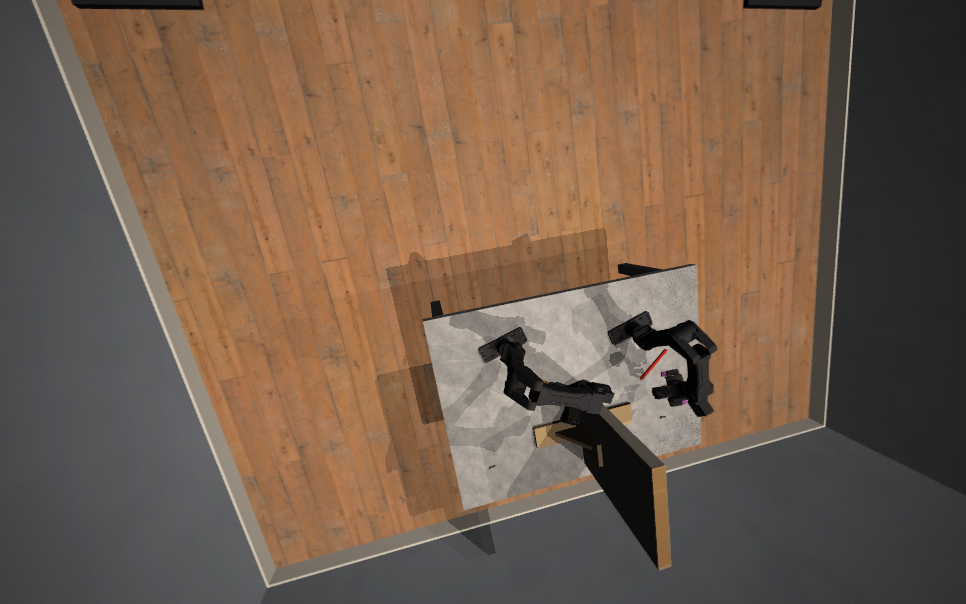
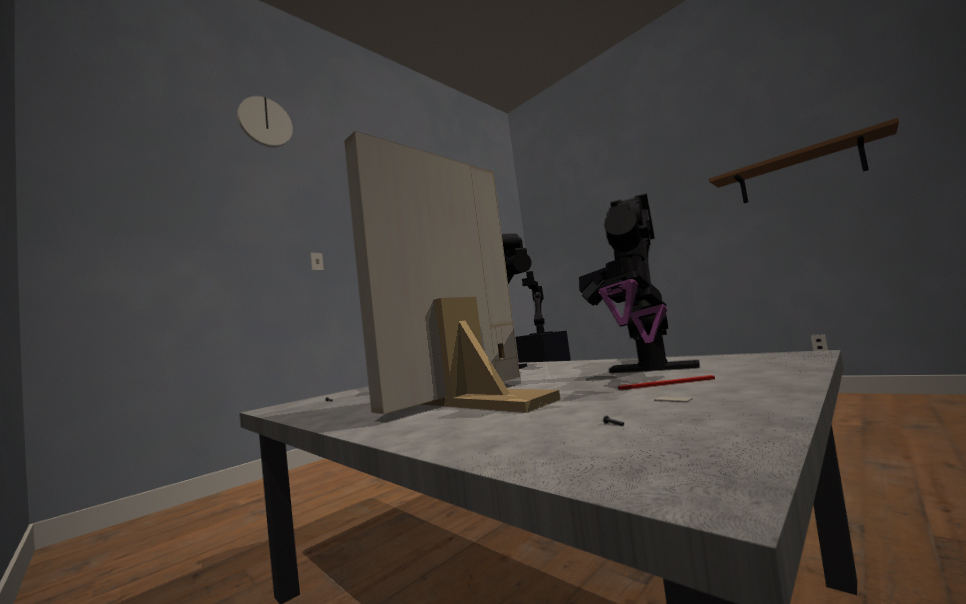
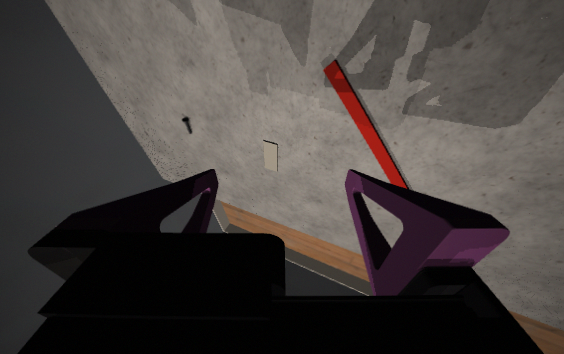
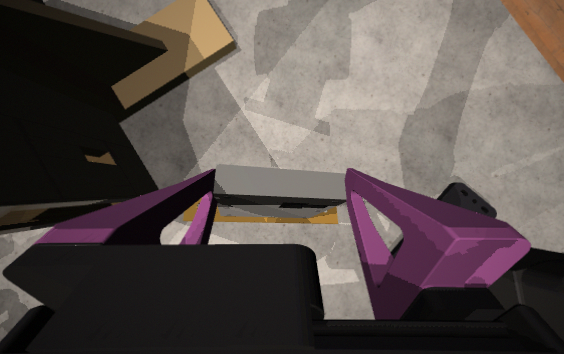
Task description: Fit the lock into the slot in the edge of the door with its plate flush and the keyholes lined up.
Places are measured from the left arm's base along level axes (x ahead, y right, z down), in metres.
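Pixels of known places: left gripper, fingertip midpoint: (image 2: 637,334) (image 3: 281,176); right gripper, fingertip midpoint: (image 4: 281,177); left arm's base, link origin: (image 1: 629,327) (image 2: 653,368); right arm's base, link origin: (image 1: 502,344).
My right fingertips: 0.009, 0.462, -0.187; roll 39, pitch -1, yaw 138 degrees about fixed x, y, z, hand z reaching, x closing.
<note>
For each thing: its top centre in the pictures, then the offset to it from my right fingertips, as dx, dy, dz. "*": a spot on its surface instead. Level surfaces: height alone.
- grey lock body, top centre: (image 4: 268,202) -0.005, -0.015, -0.020
- brass plate, surface spot: (image 4: 323,219) * -0.052, -0.002, +0.073
- upright door, top centre: (image 2: 429,158) (image 1: 662,519) +0.308, -0.099, -0.355
- red rod, top centre: (image 3: 374,143) (image 2: 665,381) (image 1: 653,364) +0.209, -0.505, +0.181
- small beige plate, top centre: (image 3: 270,157) (image 2: 673,398) +0.346, -0.524, +0.185
- black screw, top centre: (image 2: 613,416) (image 3: 185,128) +0.486, -0.461, +0.177
- grey table, surface height: dz +0.187
The grey lock body (image 4: 279,182), with a brass plate (image 4: 323,219) on its underside, sits between the purple fingers of my right gripper (image 4: 281,177) (image 1: 601,398), which is shut on it. It is held above the table beside the upright door (image 1: 627,479) (image 2: 421,258) (image 4: 122,147). The door stands on a wooden stand (image 1: 548,433) (image 2: 493,396) (image 4: 193,35). My left gripper (image 1: 668,385) (image 2: 635,331) (image 3: 281,176) is open and empty, hanging above the table away from the door.
A red rod (image 1: 653,364) (image 2: 666,381) (image 3: 365,123), a small beige plate (image 2: 674,398) (image 3: 270,155) and a black screw (image 2: 613,421) (image 3: 186,124) lie on the grey table (image 1: 469,384) (image 2: 660,467) near my left gripper. The table edge is close below it.
</note>
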